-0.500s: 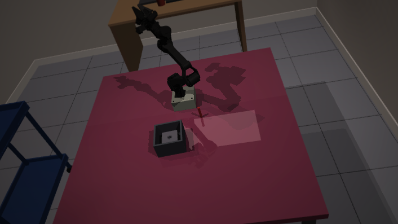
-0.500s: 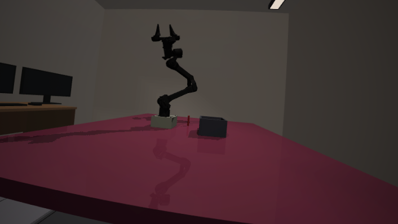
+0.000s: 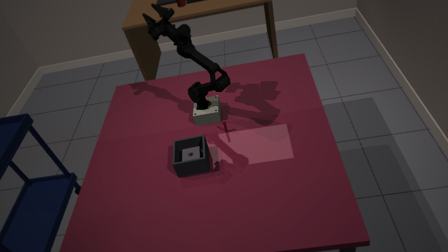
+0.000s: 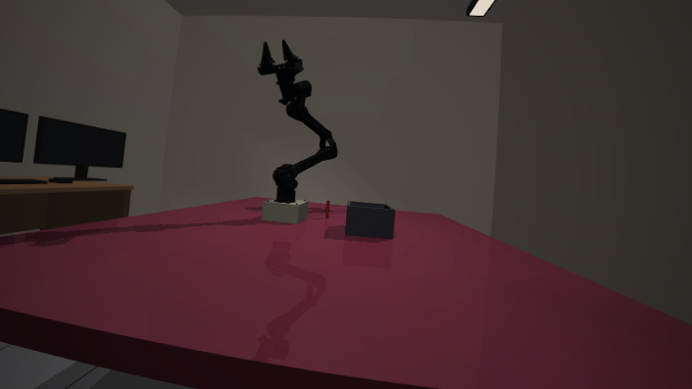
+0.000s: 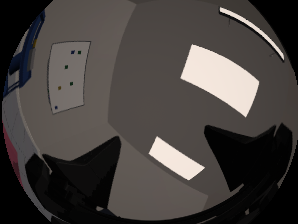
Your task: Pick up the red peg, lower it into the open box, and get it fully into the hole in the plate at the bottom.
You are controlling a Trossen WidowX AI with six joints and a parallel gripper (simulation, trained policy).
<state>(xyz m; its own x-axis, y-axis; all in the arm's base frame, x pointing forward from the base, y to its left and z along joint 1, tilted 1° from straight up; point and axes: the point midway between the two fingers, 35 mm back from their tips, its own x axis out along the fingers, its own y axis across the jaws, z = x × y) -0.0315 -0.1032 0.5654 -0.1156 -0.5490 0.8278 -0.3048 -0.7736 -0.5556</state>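
Right now my gripper tip is 62 cm above the red peg, 27 cm to the right of it and 18 cm short of it. Also, from my gripper tip: dark box: 64 cm below, 38 cm ahead, 12 cm to the left; plate: 62 cm below, 38 cm ahead, 12 cm to the left.
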